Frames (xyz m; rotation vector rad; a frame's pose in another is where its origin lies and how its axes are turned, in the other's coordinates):
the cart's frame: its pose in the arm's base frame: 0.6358 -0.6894 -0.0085 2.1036 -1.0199 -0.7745
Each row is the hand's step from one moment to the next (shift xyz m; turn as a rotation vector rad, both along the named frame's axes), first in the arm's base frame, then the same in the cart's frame.
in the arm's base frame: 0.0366 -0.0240 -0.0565 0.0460 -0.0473 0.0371
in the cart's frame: 0.0511 -0.0478 0.0144 0.0549 0.0310 -0.0419
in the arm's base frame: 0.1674 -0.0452 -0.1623 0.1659 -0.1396 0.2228
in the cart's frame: 0.1596 -0.1755 -0.0119 0.1530 0.1656 -0.2141
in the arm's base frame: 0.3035 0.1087 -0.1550 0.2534 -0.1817 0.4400
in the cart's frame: 0.1015 -0.3015 -0.1636 0.1860 0.3145 -0.3966
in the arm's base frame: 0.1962 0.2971 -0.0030 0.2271 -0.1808 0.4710
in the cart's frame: -0.1430 -0.2276 -0.2335 0.1648 0.3493 -0.3962
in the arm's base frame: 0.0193 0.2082 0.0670 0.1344 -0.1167 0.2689
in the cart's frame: -0.1766 -0.0554 -0.1180 0.1077 0.2037 -0.2256
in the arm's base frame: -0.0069 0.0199 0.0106 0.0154 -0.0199 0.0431
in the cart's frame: -0.0223 0.0017 -0.0074 0.0151 0.0359 -0.0313
